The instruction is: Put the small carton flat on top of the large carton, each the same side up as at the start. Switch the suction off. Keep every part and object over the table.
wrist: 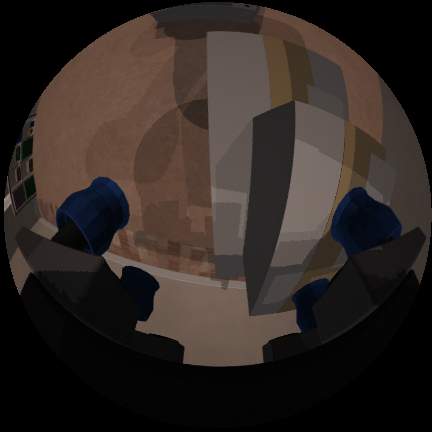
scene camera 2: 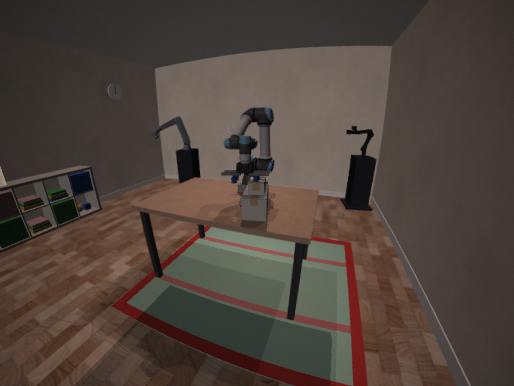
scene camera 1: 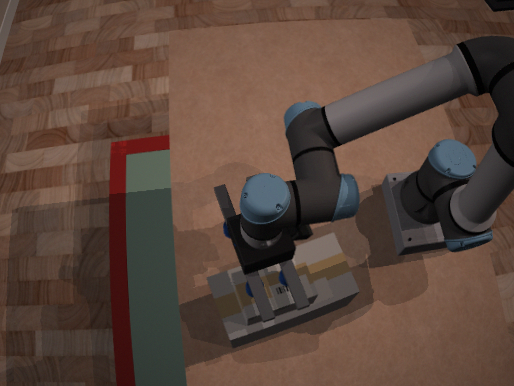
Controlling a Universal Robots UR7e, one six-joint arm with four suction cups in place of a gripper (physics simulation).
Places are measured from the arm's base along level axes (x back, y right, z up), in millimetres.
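Where they show: hand, its tool point: (wrist: 224, 256) (scene camera 2: 245, 181); arm's base, origin of its link: (scene camera 1: 425, 198).
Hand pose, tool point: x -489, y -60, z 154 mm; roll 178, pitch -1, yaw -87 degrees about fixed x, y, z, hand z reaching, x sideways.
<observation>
Each offset is from my tool point to the top centre of the thing. Level surfaces: height alone.
The small carton {dz +16, dx +10, dy -74 mm} (scene camera 1: 282, 298) (scene camera 2: 256, 188) (wrist: 312, 190), pale with a tan tape strip, is level, with its top up, over the left and middle part of the large carton {dz -68, dx +38, dy -63 mm} (scene camera 1: 317, 250) (scene camera 2: 254, 212) (wrist: 237, 65). Its underside is at or very close to the large carton's top; I cannot tell whether they touch. The large carton lies flat on the table with its taped face up. My suction gripper (scene camera 1: 262, 254) (scene camera 2: 245, 176) is over the small carton. Two blue cups (wrist: 365, 222) on one side are on its top and hold it. The other two cups hang beside it, free.
The wooden table {dz -218 mm} (scene camera 1: 280, 60) (scene camera 2: 175, 196) bears the arm's base (scene camera 1: 422, 237) to the right in scene camera 1. The near table edge is close to the large carton in scene camera 2. A shelf unit and two pedestals with arms stand away from the table.
</observation>
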